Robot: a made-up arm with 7 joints. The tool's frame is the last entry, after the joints.
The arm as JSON. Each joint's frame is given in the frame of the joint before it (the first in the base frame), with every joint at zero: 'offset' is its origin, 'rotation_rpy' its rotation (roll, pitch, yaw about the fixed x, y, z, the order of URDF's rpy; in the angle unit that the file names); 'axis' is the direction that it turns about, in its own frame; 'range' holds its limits. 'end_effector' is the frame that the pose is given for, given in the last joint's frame.
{
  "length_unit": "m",
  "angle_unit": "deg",
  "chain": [
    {
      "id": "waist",
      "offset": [
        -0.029,
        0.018,
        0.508
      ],
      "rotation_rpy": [
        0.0,
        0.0,
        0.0
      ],
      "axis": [
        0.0,
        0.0,
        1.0
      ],
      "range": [
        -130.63,
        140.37
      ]
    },
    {
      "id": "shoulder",
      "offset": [
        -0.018,
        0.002,
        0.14
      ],
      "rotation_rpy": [
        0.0,
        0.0,
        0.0
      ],
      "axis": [
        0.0,
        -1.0,
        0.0
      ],
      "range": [
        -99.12,
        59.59
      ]
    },
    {
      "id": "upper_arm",
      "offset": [
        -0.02,
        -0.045,
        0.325
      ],
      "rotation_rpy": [
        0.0,
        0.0,
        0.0
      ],
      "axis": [
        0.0,
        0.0,
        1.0
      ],
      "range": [
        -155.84,
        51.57
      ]
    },
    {
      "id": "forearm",
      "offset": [
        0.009,
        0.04,
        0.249
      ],
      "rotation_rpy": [
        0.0,
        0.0,
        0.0
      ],
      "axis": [
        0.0,
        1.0,
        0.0
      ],
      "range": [
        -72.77,
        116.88
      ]
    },
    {
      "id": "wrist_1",
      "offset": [
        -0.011,
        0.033,
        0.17
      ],
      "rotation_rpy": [
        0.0,
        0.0,
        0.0
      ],
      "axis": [
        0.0,
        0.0,
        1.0
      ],
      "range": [
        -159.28,
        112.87
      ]
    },
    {
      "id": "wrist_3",
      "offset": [
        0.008,
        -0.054,
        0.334
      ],
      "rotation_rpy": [
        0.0,
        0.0,
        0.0
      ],
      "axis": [
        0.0,
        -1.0,
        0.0
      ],
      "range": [
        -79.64,
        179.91
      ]
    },
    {
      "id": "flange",
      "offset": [
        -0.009,
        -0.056,
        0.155
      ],
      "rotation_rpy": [
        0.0,
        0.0,
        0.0
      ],
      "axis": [
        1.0,
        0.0,
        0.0
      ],
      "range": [
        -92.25,
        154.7
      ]
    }
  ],
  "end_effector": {
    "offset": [
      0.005,
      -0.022,
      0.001
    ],
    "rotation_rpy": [
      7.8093,
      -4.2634,
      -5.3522
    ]
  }
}
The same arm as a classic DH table. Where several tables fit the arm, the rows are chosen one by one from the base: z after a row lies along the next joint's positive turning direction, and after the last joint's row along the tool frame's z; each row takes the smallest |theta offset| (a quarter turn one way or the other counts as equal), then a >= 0, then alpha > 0; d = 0 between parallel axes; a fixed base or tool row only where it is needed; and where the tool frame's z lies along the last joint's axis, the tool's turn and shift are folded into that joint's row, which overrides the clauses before.
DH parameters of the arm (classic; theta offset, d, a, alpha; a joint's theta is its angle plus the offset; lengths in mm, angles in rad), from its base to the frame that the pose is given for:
base (fixed): -0.5555 0 -34.1 0
waist: 0.5555 648 -18 1.5708
shoulder: 0 43 -20 -1.5708
upper_arm: 0 574 9 -1.5708
forearm: 0 73 -11 1.5708
wrist_1: 0 504 8 1.5708
wrist_3: 1.5708 110 155 1.5708
flange: -1.4415 -3.7 -21.7 -1.6569
tool (fixed): -1.6536 3.8 0 0
Joint limits (rad, base to tool): -2.2799..2.4499 -1.73..1.04 -2.7199..0.9001 -1.2701..2.0399 -2.78..1.97 -1.39..3.14 -1.6101..2.7

